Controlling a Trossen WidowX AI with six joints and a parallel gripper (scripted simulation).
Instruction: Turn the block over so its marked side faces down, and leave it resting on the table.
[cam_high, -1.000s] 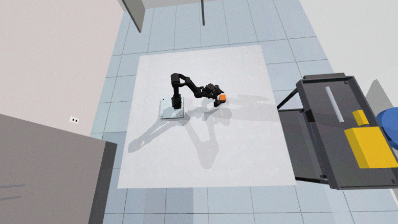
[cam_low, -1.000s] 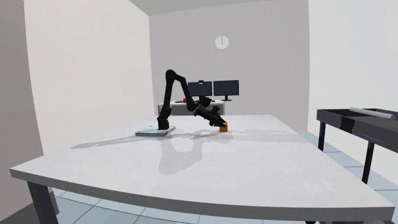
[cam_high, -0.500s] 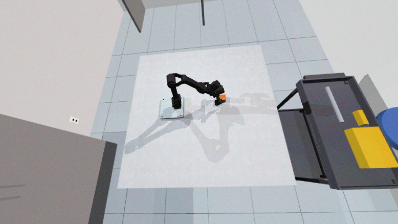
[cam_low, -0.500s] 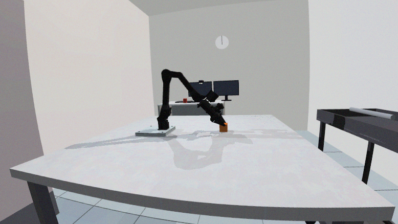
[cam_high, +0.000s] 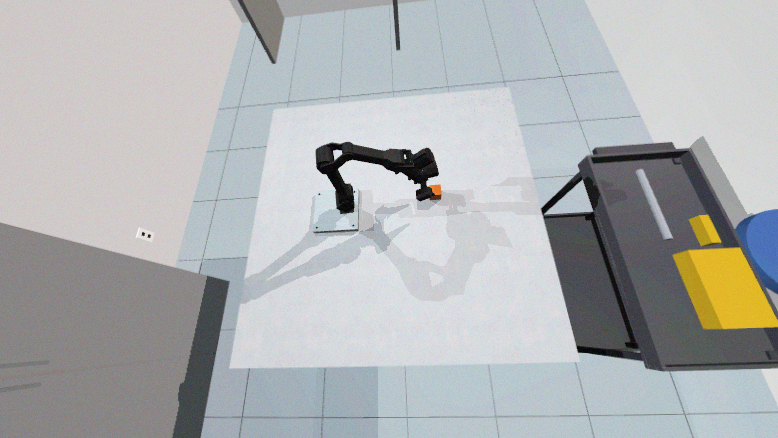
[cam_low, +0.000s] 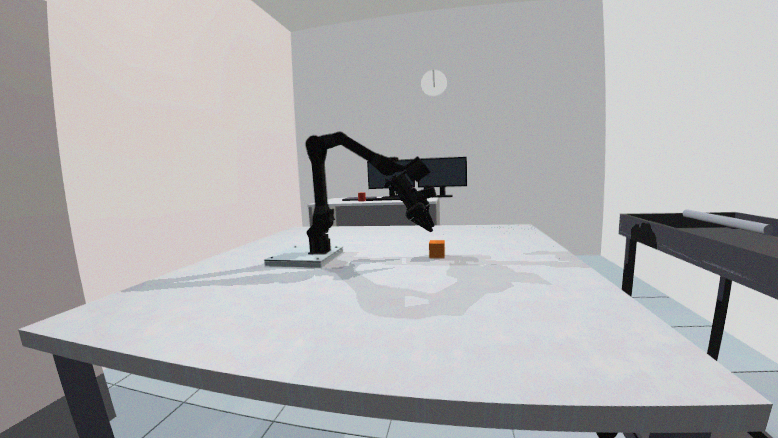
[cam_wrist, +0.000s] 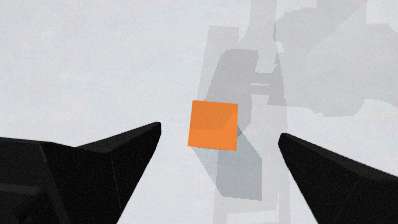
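My gripper tip is 7 cm above the orange block.
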